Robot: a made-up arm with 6 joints. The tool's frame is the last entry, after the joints. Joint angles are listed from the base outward.
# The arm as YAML. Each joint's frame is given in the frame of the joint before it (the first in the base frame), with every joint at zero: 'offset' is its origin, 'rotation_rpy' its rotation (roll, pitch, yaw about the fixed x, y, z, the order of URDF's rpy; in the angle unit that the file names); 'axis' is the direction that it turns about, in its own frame. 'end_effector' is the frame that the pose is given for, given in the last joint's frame.
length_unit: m
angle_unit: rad
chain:
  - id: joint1
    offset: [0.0, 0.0, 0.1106]
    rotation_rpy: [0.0, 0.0, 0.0]
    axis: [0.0, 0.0, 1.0]
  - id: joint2
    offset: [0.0, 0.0, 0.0]
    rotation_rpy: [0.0, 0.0, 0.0]
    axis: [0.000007, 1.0, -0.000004]
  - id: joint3
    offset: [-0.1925, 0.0, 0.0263]
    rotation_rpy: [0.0, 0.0, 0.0]
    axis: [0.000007, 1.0, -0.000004]
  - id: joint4
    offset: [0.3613, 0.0, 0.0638]
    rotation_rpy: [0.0, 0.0, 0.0]
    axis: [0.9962, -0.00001, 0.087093]
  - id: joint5
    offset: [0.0, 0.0, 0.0]
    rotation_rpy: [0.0, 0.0, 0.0]
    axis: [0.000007, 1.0, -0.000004]
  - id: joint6
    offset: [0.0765, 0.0, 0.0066]
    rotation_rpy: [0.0, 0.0, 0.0]
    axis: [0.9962, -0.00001, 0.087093]
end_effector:
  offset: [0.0, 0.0, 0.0]
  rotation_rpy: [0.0, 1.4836, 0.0]
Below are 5 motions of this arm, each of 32 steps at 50 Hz.
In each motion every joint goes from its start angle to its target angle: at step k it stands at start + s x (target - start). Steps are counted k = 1, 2, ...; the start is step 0. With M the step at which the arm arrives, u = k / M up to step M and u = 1 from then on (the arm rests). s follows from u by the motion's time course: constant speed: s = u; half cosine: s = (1 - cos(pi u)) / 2; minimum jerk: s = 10 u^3 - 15 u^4 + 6 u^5.
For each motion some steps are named. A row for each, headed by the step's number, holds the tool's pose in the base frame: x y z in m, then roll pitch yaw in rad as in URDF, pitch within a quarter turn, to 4 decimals.
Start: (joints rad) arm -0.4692 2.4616 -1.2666 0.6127 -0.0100 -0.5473
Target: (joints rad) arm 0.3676 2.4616 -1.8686 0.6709 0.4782 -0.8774
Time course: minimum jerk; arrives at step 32
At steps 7, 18, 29, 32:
7: 0.3746 -0.1606 -0.1606 3.1028 0.4849 2.6825
18: 0.4999 0.0365 -0.0731 3.0522 0.6159 -2.9473
29: 0.5038 0.2140 0.0034 3.0720 0.7248 -2.4435
32: 0.5032 0.2174 0.0049 3.0730 0.7269 -2.4334

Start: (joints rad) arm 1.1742 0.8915 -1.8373 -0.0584 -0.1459 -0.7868
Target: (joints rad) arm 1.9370 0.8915 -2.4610 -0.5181 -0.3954 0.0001
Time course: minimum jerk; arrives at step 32
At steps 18, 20, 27, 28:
18: -0.0012 -0.0864 0.7188 -0.0032 -0.1629 1.0084
20: 0.0090 -0.1176 0.7182 0.0213 -0.2487 1.1217
27: 0.0499 -0.1810 0.7086 0.0472 -0.4457 1.3694
28: 0.0528 -0.1841 0.7078 0.0475 -0.4567 1.3831

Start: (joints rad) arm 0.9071 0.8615 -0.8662 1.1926 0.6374 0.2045
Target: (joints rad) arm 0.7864 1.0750 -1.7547 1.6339 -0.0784 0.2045
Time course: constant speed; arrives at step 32
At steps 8, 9, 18, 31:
8: 0.1776 0.2648 0.4134 1.4513 0.1475 2.8743
9: 0.1788 0.2622 0.4238 1.4187 0.1409 2.8487
18: 0.1828 0.2303 0.5117 1.1426 0.0340 2.6508
31: 0.1673 0.1629 0.6154 0.8056 -0.2234 2.4947

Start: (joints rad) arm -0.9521 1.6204 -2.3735 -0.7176 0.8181 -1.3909
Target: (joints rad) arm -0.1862 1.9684 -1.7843 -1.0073 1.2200 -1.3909
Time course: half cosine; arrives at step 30
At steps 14, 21, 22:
14: 0.3339 -0.2920 0.4502 -1.9219 -0.5861 -2.6976
21: 0.4358 -0.2163 0.3142 -2.3731 -0.8270 -2.2681
22: 0.4441 -0.2041 0.2981 -2.4351 -0.8529 -2.2050

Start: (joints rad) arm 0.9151 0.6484 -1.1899 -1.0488 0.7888 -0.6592
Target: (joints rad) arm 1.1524 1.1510 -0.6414 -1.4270 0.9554 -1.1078
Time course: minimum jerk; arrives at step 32
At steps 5, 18, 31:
5: 0.1639 0.1370 0.4901 -1.4640 0.0862 -1.3153
18: 0.2084 0.2555 0.2905 -1.8923 -0.7393 -1.1628
31: 0.1903 0.2752 0.1503 -2.6780 -1.1769 -0.3799

